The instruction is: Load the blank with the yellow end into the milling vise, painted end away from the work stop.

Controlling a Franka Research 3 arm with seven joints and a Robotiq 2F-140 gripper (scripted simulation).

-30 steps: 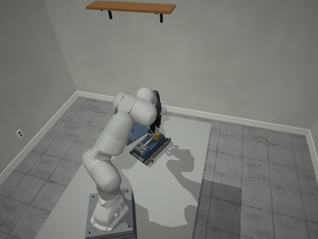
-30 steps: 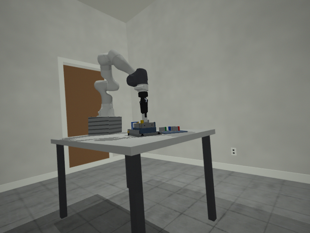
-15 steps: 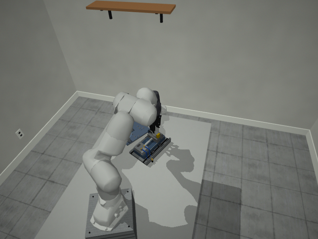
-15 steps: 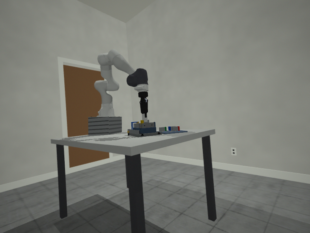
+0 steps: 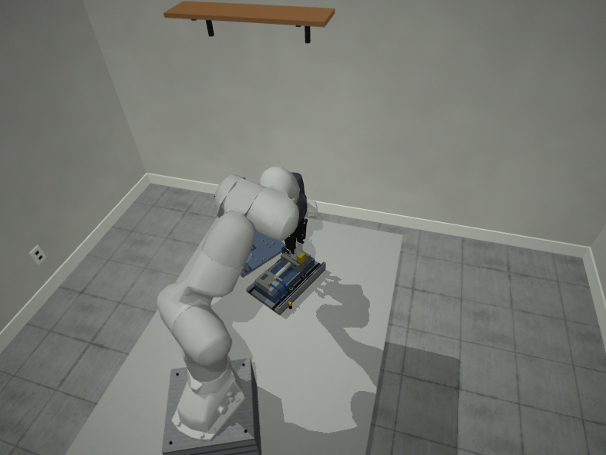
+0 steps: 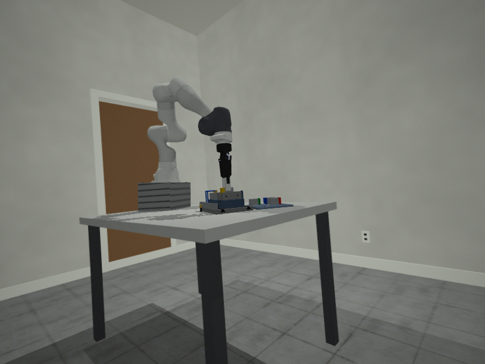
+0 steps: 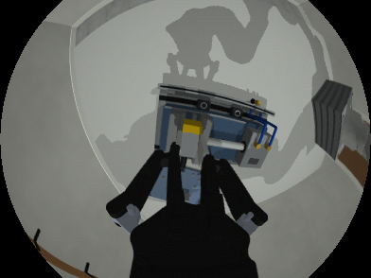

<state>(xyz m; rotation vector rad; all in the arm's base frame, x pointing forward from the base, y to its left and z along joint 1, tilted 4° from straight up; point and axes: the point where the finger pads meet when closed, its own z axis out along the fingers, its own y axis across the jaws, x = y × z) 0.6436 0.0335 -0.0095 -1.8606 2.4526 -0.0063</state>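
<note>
Now: hand 4 cm above the yellow-ended blank. Also, from my hand: milling vise (10 cm below, 6 cm behind, 3 cm to the left); then green-ended blank (24 cm to the left, 11 cm below, 7 cm behind); then work stop rod (5 cm to the left, 5 cm below, 2 cm ahead).
</note>
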